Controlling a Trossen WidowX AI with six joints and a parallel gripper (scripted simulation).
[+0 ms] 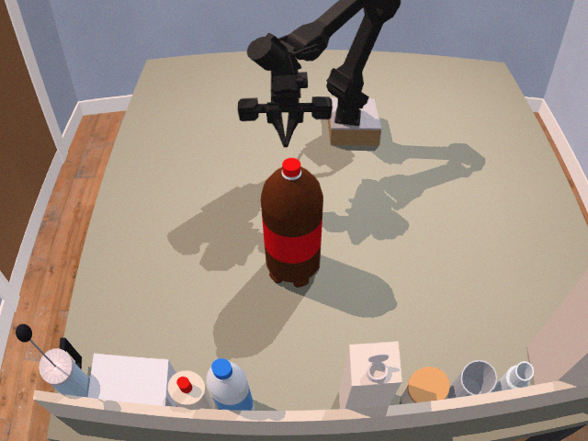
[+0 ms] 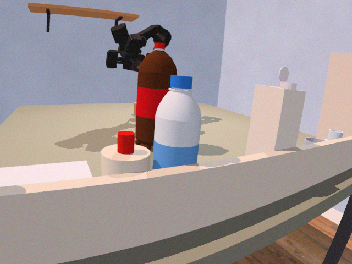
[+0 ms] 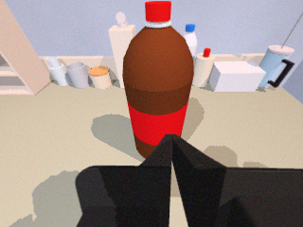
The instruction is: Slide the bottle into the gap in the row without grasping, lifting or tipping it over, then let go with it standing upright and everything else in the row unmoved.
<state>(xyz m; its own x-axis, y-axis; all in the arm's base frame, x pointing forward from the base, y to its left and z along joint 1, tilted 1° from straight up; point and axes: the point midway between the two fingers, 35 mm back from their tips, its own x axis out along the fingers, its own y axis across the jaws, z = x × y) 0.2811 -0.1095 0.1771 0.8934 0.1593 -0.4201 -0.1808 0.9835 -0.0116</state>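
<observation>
My gripper is now 16 cm short of the brown cola bottle, 4 cm to the right of it and 8 cm above it. Also, from my hand: raised rail (49 cm ahead, 25 cm to the left, 19 cm below); blue-capped water bottle (50 cm ahead, 1 cm to the right, 13 cm below); orange-lidded jar (43 cm ahead, 33 cm to the left, 20 cm below).
</observation>
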